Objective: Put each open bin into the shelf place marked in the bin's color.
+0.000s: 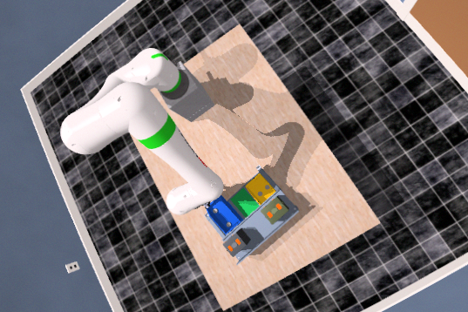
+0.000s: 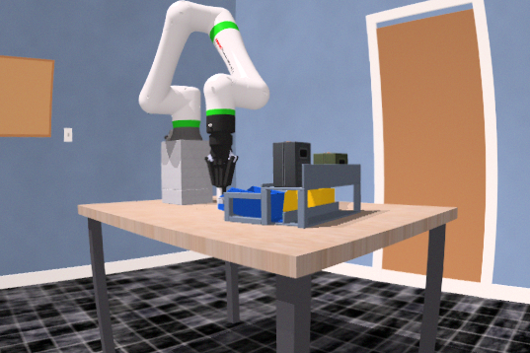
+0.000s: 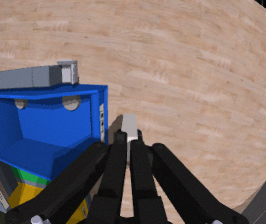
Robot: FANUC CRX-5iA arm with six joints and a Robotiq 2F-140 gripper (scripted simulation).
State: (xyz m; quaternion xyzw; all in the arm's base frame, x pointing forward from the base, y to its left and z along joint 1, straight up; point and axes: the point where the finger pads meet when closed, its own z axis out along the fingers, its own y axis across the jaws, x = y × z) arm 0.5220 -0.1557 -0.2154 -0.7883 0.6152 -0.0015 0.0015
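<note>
Right now my hand is 11 cm short of the blue bin, 3 cm to the right of it and 1 cm above it. Also, from my hand: yellow bin: 11 cm ahead, 26 cm to the left, 2 cm below; then dark box: 26 cm ahead, 6 cm to the left, 10 cm above.
</note>
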